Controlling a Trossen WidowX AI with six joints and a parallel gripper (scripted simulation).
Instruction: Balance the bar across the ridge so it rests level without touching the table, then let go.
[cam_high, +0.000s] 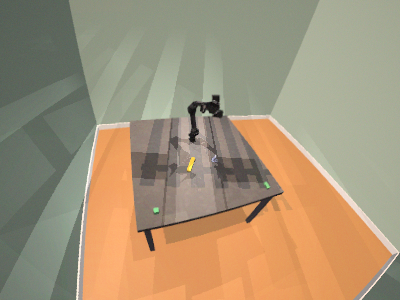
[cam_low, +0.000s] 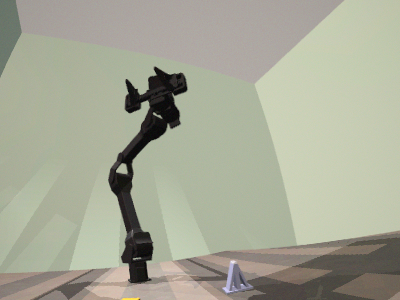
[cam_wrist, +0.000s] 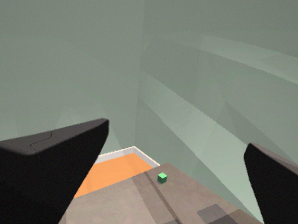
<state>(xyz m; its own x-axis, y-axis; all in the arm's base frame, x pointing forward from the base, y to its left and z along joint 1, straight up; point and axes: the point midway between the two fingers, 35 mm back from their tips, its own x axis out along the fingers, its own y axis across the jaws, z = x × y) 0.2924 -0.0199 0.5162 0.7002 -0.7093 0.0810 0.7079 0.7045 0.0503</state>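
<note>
Now: gripper tip 30 mm short of the yellow bar, 70 mm to the left of it and 510 mm above it. Round my gripper tip: small grey ridge stand 20 mm ahead, 170 mm to the left, 490 mm below.
</note>
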